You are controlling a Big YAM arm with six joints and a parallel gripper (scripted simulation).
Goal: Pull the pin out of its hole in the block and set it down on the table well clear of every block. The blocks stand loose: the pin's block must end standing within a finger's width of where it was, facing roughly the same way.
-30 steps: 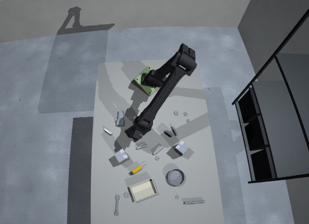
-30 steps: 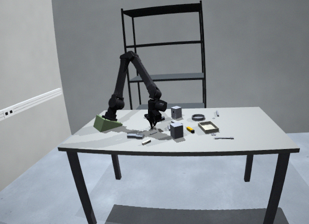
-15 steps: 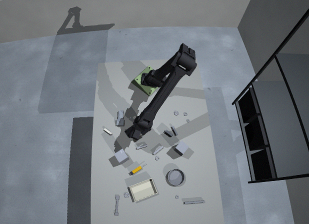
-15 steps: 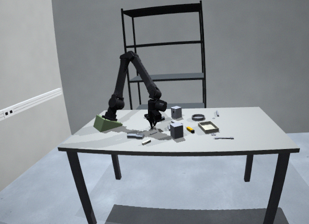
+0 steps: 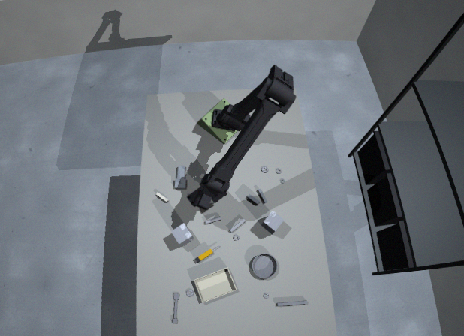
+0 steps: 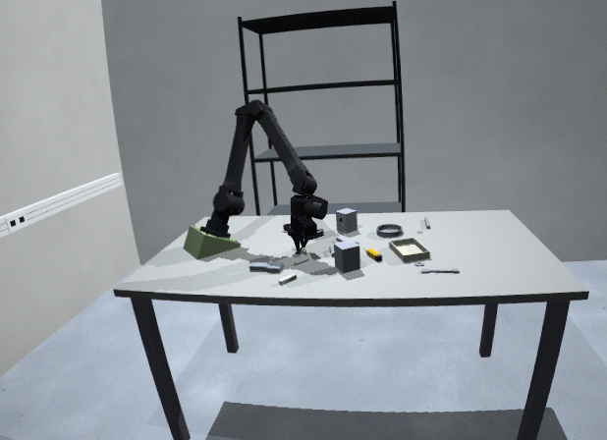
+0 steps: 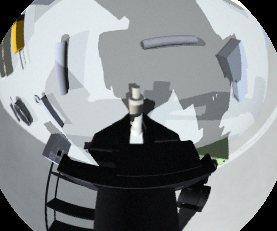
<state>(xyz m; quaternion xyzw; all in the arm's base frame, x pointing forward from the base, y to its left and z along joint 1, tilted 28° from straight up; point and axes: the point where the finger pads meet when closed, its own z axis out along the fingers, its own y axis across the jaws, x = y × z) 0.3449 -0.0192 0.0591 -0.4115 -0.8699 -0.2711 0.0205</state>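
Now: hand 20 mm to the left of the pale pin and 20 mm short of it. Round my hand: round dish (290 mm ahead, 220 mm to the left); white bar (240 mm to the right, 40 mm ahead); grey block (200 mm ahead, 110 mm to the right, 30 mm above).
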